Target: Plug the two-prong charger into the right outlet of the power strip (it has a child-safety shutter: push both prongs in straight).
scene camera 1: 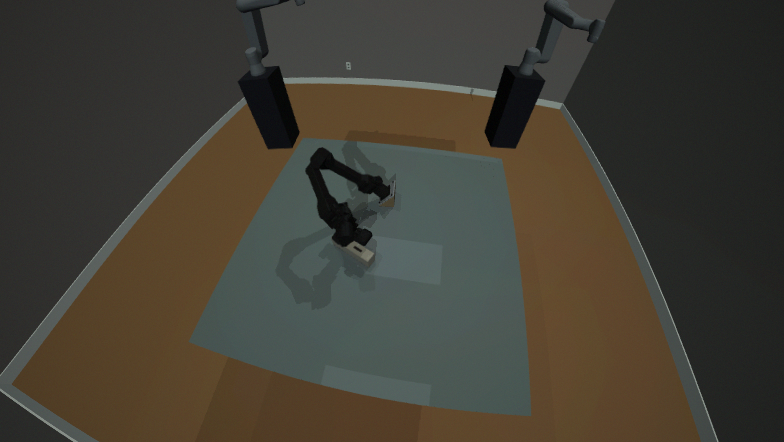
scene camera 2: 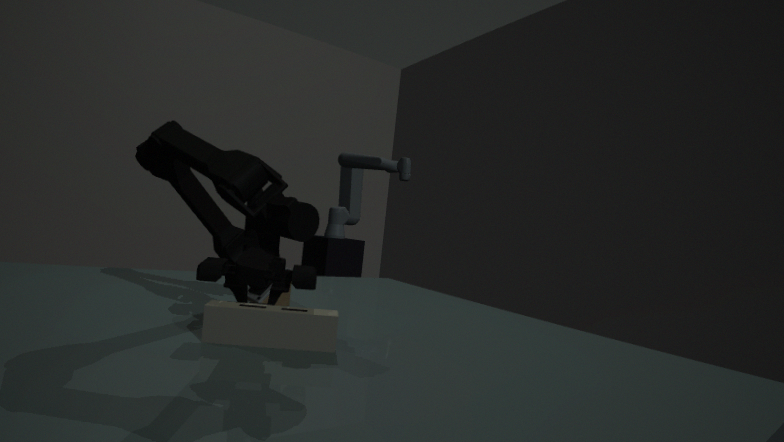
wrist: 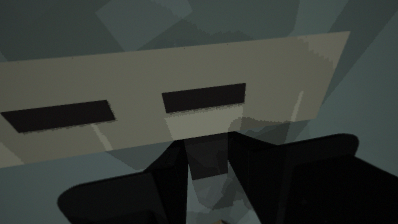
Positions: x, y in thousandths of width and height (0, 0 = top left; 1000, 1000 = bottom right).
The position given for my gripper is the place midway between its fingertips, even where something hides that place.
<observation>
In view: my gripper (wrist: 506, 596) and a charger (wrist: 521, 694).
</observation>
